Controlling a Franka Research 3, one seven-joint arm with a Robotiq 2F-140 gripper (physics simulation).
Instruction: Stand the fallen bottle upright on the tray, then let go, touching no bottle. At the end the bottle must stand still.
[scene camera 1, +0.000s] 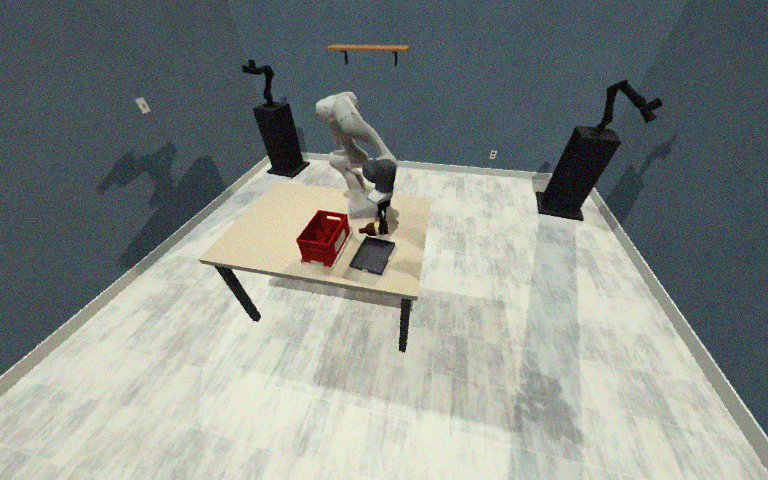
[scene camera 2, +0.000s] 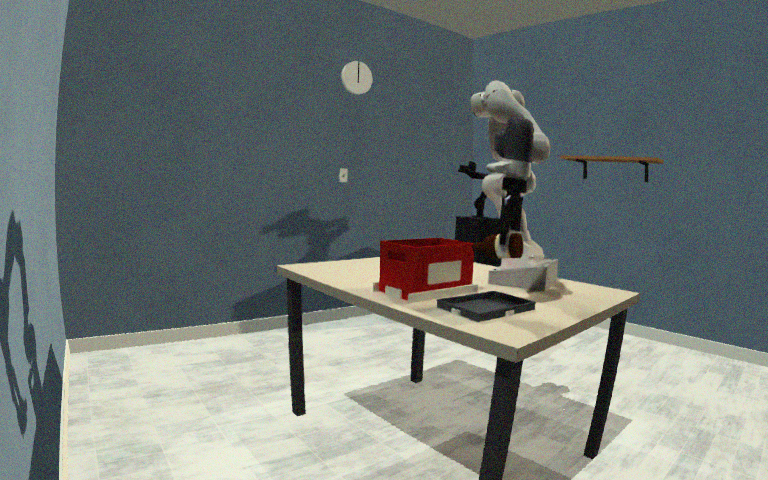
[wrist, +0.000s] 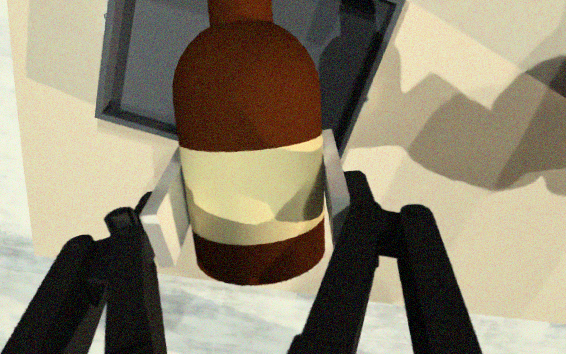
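Labels:
My gripper (wrist: 257, 159), 0.21 m from the lens. Brown bottle (wrist: 246, 93), 0.15 m from the lens.

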